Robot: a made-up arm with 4 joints. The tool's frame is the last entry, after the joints.
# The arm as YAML. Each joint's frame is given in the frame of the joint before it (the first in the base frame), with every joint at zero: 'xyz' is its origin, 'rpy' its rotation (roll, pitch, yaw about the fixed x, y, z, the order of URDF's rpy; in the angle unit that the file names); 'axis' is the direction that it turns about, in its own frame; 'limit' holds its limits. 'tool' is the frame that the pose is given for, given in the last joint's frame.
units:
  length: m
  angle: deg
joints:
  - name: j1
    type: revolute
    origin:
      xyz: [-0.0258, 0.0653, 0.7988]
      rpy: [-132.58, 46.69, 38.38]
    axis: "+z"
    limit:
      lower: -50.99
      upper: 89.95
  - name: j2
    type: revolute
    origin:
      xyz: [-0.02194, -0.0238, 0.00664]
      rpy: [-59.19, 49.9, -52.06]
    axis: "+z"
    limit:
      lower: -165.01
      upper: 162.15
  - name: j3
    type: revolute
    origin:
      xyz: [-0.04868, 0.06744, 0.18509]
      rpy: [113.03, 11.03, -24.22]
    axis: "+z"
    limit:
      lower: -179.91
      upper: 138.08
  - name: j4
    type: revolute
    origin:
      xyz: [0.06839, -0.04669, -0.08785]
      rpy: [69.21, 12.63, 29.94]
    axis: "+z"
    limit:
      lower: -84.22
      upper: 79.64
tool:
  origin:
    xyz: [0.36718, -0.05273, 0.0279]
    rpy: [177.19, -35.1, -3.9]
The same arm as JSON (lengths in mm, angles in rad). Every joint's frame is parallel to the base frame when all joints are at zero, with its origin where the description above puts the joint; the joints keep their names.
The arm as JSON. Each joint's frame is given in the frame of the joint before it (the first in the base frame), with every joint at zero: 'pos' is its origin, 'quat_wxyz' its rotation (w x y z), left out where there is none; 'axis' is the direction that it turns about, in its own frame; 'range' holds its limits. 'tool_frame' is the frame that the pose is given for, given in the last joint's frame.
{"length_unit": "mm", "angle_unit": "rad", "joints": [
  {"joint": "j1", "pos": [-25.8, 65.3, 798.8], "axis": [-0.843134, 0.271511, -0.464119], "range": [-0.8899, 1.5699]},
  {"joint": "j2", "pos": [-17.4, 13.0, 24.9], "axis": [0.215605, 0.291607, -0.931923], "range": [-2.88, 2.8301]},
  {"joint": "j3", "pos": [29.6, -24.1, -199.3], "axis": [-0.842415, 0.412807, 0.346306], "range": [-3.14, 2.41]},
  {"joint": "j4", "pos": [111.1, -21.4, 42.1], "axis": [-0.0001, 0.0001, 1.0], "range": [-1.4699, 1.39]}
], "tool_frame": {"pos": [274.6, 249.4, 27.9], "quat_wxyz": [0.097519, -0.87862, -0.369604, -0.286199]}}

